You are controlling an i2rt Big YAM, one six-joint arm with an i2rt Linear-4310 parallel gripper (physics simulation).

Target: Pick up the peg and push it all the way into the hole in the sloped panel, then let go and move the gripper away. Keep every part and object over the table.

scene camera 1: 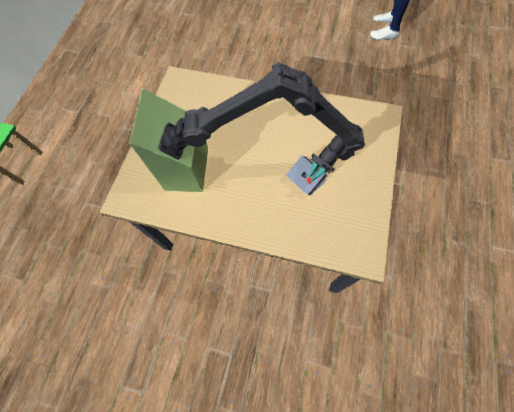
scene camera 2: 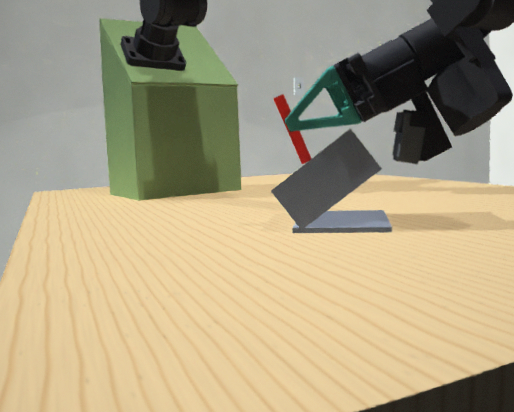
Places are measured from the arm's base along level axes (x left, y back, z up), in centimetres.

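Pixels of known places: gripper, fingertip midpoint: [scene camera 1: 308,181] [scene camera 2: 286,125]; arm's base at its link origin: [scene camera 1: 172,141] [scene camera 2: 152,56].
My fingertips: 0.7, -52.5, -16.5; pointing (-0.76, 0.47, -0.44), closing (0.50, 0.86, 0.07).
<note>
For each thing: its top centre in the pictures, then the offset to it from my fingertips, as dx, dy, dz. "spot": a spot on its surface instead. Level surfaces: height alone.
- red peg at its top centre: [scene camera 2: 291,93] [scene camera 1: 310,176] +0.6, -0.3, +3.6
- sloped grey panel at its top centre: [scene camera 2: 330,130] [scene camera 1: 308,168] +6.4, +0.7, -0.6
- flat base plate at a spot on its surface: [scene camera 2: 357,222] spot: +6.8, -3.7, -11.3
- wooden table at its surface level: dz -11.9
The red peg [scene camera 1: 309,181] [scene camera 2: 301,146] is tilted, its upper end leaning left in the scene camera 2 view. My gripper [scene camera 1: 310,178] [scene camera 2: 291,123], with green fingers, is shut on the peg around its middle. The peg's lower end meets the upper edge line of the sloped grey panel [scene camera 1: 298,168] [scene camera 2: 327,178] in the scene camera 2 view. A dark hole [scene camera 1: 304,175] shows in the panel's face in the scene camera 1 view, just up and left of the peg. I cannot tell whether the peg's tip is inside it. Most of the peg stands outside the panel.
The panel rises from a flat base plate [scene camera 2: 357,222] on the wooden table [scene camera 1: 240,215] [scene camera 2: 200,300]. A large green block [scene camera 1: 182,175] [scene camera 2: 187,140] with a sloped top stands at the left and carries the arm's base. The table's right edge lies beyond the wrist.
</note>
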